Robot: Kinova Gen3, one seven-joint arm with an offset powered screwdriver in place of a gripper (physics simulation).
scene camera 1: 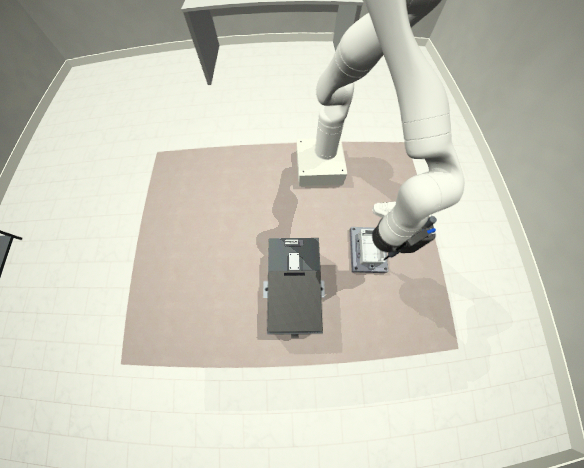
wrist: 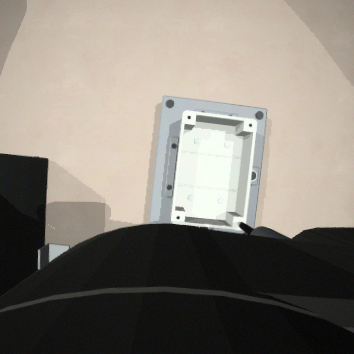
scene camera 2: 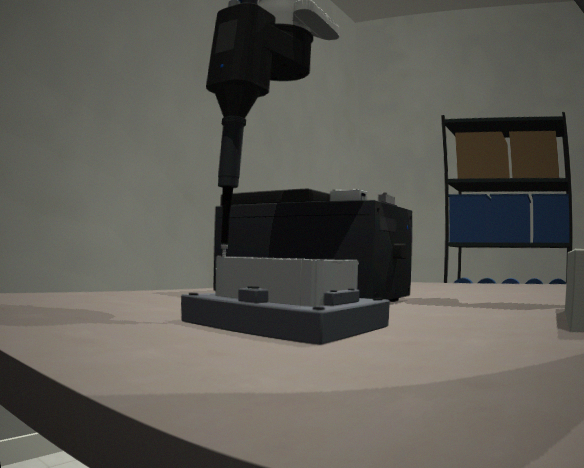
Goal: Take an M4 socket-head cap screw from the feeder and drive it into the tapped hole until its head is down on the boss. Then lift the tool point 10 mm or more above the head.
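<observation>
My screwdriver [scene camera 1: 386,258] [scene camera 2: 225,243] [wrist: 242,225] points down over one corner of the light open housing [scene camera 1: 372,250] [scene camera 2: 265,280] [wrist: 248,165]. In scene camera 2, a small bright screw [scene camera 2: 224,250] is at the bit's tip, upright, with its head against the bit and its lower end at the corner's top. The head stands a little above the housing's rim. The tapped hole under it is hidden, and in the wrist view the dark bit covers that corner boss. The dark feeder [scene camera 1: 295,300] [scene camera 2: 320,235] [wrist: 22,200] stands beside the housing.
The housing sits on a grey fixture plate [scene camera 1: 355,265] [scene camera 2: 250,320] [wrist: 160,200] with low clamp blocks [scene camera 2: 253,295] around it. The arm's pale base block [scene camera 1: 322,179] stands behind. A shelf rack [scene camera 2: 507,185] with boxes stands in the background.
</observation>
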